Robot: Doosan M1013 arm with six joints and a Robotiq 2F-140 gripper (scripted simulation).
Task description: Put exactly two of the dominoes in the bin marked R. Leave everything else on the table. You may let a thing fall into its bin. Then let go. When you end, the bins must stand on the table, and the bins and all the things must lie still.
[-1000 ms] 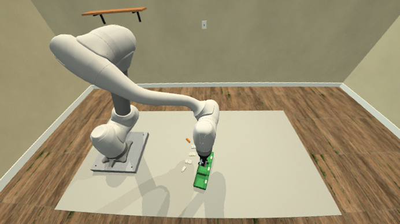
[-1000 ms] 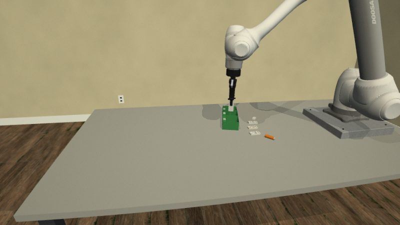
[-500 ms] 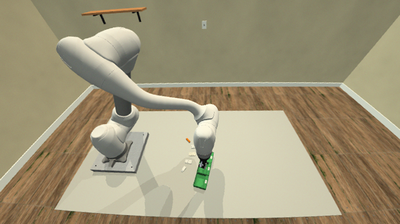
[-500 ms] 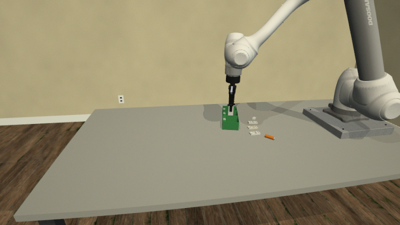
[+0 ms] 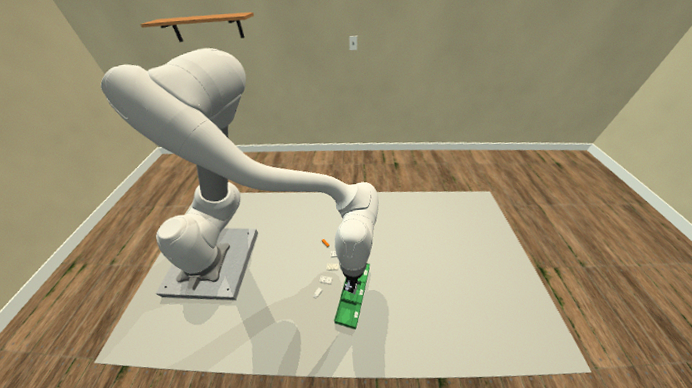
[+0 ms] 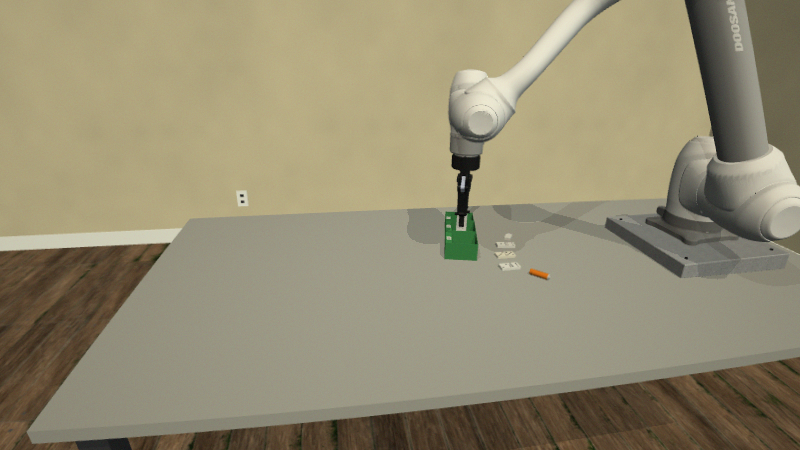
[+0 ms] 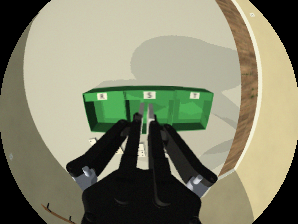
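The white domino lies 90 mm behind my hand, 110 mm to the left of it and 40 mm below it. Round my hand: white block: 150 mm behind, 50 mm below; orange cylinder: 120 mm behind, 240 mm to the left, 40 mm below.
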